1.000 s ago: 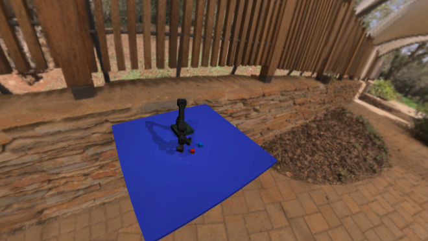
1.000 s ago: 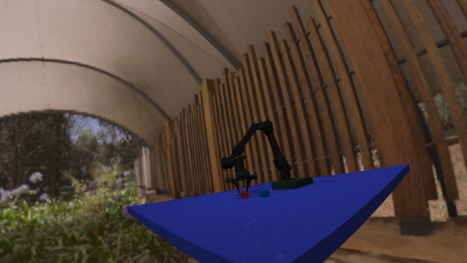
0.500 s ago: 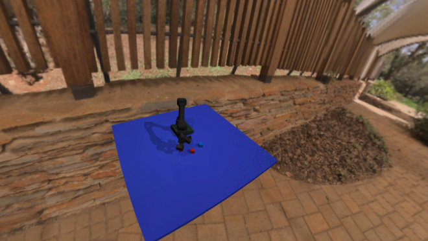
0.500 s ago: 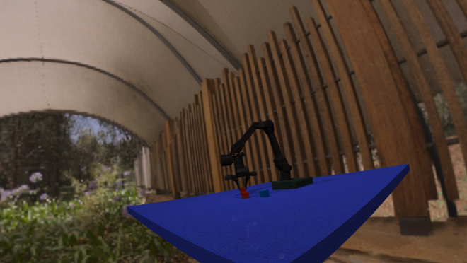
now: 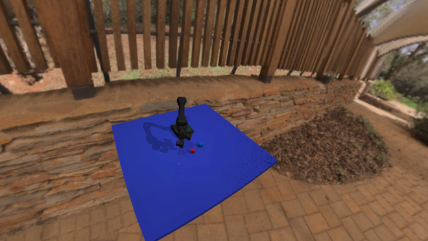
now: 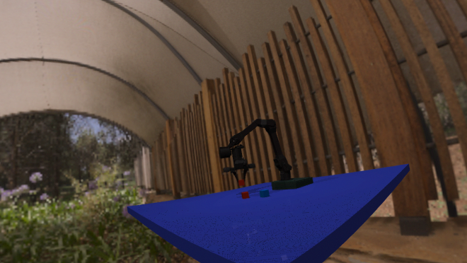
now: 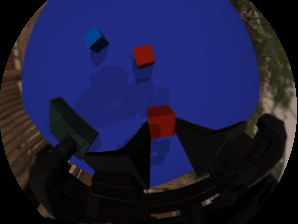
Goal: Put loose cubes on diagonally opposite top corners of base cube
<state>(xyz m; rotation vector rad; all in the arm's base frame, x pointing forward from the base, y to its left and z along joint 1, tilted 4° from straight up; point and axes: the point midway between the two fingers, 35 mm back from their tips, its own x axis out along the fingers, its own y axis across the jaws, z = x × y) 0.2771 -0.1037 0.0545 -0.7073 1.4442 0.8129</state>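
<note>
Now: the blue cube 20 cm to the left of my gripper tip, 7 cm below it and 1 cm ahead of it.
</note>
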